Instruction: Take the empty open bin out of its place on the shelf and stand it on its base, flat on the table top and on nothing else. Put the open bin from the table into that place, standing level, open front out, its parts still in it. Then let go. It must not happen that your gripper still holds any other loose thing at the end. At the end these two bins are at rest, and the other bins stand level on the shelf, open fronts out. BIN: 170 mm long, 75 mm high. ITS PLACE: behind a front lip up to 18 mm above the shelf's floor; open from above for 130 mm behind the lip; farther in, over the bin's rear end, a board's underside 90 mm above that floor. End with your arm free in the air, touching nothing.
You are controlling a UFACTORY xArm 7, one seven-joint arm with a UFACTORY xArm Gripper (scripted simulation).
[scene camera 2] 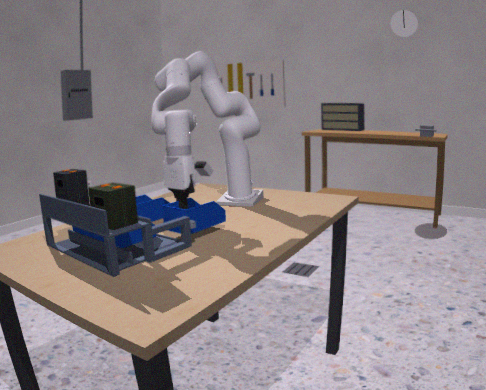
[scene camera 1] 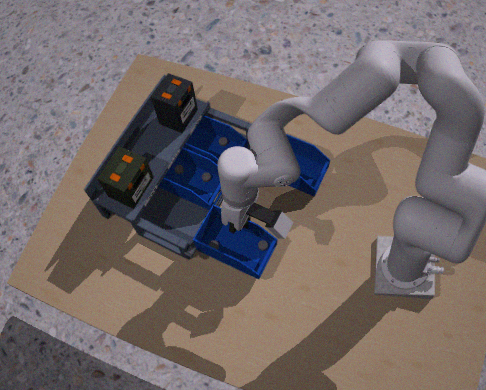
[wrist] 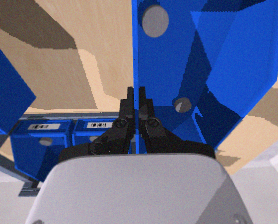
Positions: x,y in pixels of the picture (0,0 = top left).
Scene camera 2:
my gripper: 182,210
blue open bin: 206,215
